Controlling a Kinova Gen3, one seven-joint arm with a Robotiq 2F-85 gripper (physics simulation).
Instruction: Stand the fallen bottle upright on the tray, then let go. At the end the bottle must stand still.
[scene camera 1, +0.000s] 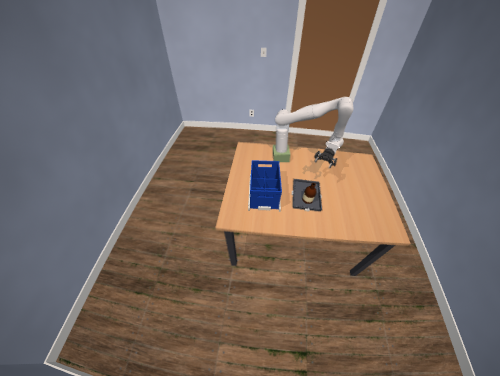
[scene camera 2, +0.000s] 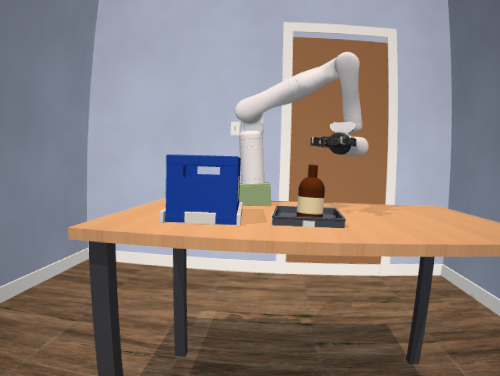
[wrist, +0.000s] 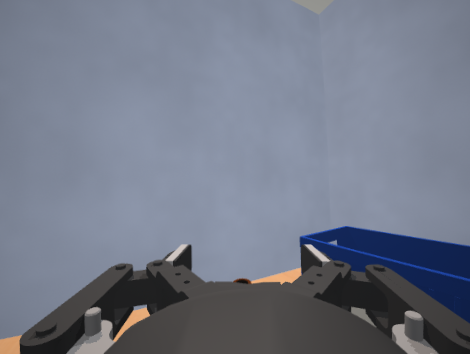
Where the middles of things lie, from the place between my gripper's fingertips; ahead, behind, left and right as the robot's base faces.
Scene:
My hand is 16 cm above the brown bottle (scene camera 2: 311, 191), 9 cm short of it and 7 cm to the left of it. Also, from my hand: blue divided crate (scene camera 2: 186, 191) 36 cm to the right, 15 cm below; dark grey tray (scene camera 2: 283, 215) 23 cm below, 7 cm to the right, 5 cm ahead.

